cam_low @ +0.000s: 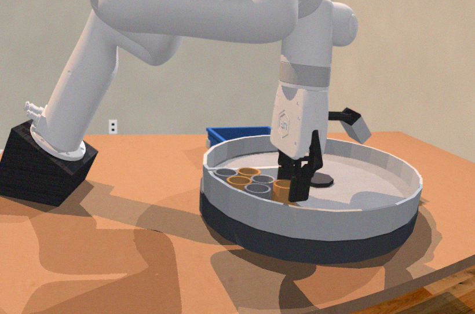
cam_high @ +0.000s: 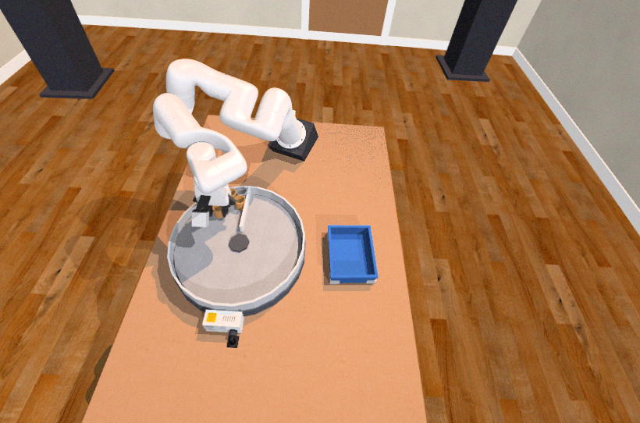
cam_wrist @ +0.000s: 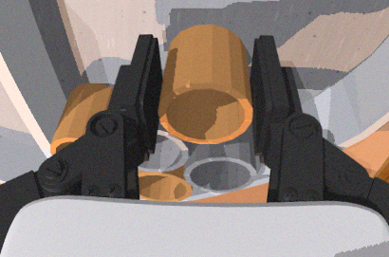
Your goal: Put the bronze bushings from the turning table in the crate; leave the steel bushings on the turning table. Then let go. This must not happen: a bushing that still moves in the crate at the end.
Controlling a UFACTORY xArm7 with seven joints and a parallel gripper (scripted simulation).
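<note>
The blue crate is 45 cm to the left of my hand, 12 cm ahead of it and 7 cm below it. From my hand the other things lie so: grey turning table: 10 cm ahead, 8 cm to the left, 4 cm below.
</note>
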